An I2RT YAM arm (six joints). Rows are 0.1 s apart.
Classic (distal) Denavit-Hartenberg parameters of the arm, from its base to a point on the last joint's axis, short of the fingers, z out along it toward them. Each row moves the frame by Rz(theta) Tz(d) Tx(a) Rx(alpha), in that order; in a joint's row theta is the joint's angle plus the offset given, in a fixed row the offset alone. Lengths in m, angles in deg.
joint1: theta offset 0, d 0.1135, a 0.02, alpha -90
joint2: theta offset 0, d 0, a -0.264, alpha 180
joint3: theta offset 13.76, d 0, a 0.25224, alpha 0
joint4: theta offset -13.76, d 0, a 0.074, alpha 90
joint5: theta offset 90, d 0, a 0, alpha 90
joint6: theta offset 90, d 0.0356, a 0, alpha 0
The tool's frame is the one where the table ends.
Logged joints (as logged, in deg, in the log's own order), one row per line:
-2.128 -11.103 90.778 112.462 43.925 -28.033
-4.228 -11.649 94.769 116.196 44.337 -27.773
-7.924 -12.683 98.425 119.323 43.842 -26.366
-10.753 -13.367 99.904 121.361 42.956 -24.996
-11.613 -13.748 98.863 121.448 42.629 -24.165
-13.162 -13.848 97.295 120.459 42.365 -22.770
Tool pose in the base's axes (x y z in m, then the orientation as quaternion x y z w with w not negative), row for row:
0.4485 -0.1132 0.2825 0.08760 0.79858 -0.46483 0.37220
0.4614 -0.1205 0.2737 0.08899 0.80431 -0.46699 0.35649
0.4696 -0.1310 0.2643 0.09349 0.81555 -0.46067 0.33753
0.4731 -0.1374 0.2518 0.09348 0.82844 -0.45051 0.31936
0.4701 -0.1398 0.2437 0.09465 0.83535 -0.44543 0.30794
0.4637 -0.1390 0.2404 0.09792 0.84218 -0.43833 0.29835
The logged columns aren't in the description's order. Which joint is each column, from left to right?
Columns, left to right: joint4, joint1, joint3, joint2, joint5, joint6.
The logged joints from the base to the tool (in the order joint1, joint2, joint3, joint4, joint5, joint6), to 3 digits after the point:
-11.103 112.462 90.778 -2.128 43.925 -28.033
-11.649 116.196 94.769 -4.228 44.337 -27.773
-12.683 119.323 98.425 -7.924 43.842 -26.366
-13.367 121.361 99.904 -10.753 42.956 -24.996
-13.748 121.448 98.863 -11.613 42.629 -24.165
-13.848 120.459 97.295 -13.162 42.365 -22.770

